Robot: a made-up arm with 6 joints.
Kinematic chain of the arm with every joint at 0, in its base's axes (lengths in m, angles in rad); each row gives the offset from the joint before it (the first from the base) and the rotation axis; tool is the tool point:
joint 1: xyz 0 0 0.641 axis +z
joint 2: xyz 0.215 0 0 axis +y
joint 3: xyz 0 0 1.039 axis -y
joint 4: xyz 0 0 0.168 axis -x
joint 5: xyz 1.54 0 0 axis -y
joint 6: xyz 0.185 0 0 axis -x
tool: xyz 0 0 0
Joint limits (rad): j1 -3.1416..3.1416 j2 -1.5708..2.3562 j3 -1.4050..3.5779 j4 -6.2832..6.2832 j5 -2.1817..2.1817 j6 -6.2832..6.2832
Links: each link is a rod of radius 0.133 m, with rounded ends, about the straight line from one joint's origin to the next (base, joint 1, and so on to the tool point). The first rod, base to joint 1, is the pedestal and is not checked.
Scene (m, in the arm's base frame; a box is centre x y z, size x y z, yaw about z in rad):
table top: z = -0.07
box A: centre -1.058 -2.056 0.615 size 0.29 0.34 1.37 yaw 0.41
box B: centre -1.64 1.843 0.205 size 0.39 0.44 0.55 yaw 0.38
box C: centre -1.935 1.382 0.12 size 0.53 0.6 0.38 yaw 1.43
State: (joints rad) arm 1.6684 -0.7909 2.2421 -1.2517 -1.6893 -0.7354
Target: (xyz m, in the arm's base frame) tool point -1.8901 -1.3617 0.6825
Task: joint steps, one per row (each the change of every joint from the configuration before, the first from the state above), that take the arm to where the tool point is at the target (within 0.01 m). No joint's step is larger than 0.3 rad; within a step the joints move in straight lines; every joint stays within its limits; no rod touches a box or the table.
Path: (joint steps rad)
1: -0.2747 0.0485 -0.0868 -0.0610 0.0197 0.0642
2: -0.2747 0.0485 -0.0868 -0.0611 0.0197 0.0641
3: -0.2747 0.0485 -0.0868 -0.0610 0.0196 0.0642
4: -0.2747 0.0485 -0.0868 -0.0610 0.0197 0.0642
5: 0.0432 -0.2187 0.0339 0.0735 0.0722 -0.0856
6: 0.0432 -0.2186 0.0338 0.0735 0.0723 -0.0855
7: 0.0432 -0.2186 0.0339 0.0735 0.0722 -0.0856

